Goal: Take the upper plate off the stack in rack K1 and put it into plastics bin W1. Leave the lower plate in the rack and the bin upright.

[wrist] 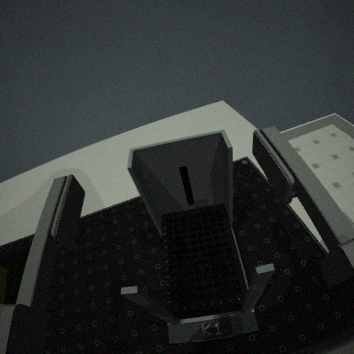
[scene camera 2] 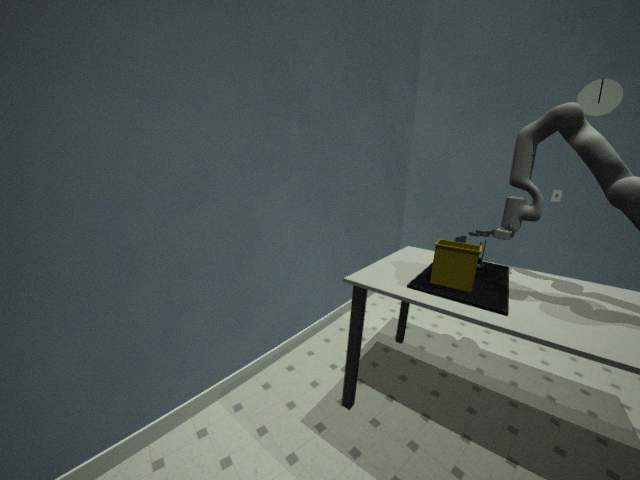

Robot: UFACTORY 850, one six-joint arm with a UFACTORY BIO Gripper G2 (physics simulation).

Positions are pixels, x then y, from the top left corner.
Scene:
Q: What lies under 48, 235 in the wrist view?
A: My gripper.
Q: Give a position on a yellow plastics bin W1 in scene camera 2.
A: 454, 265

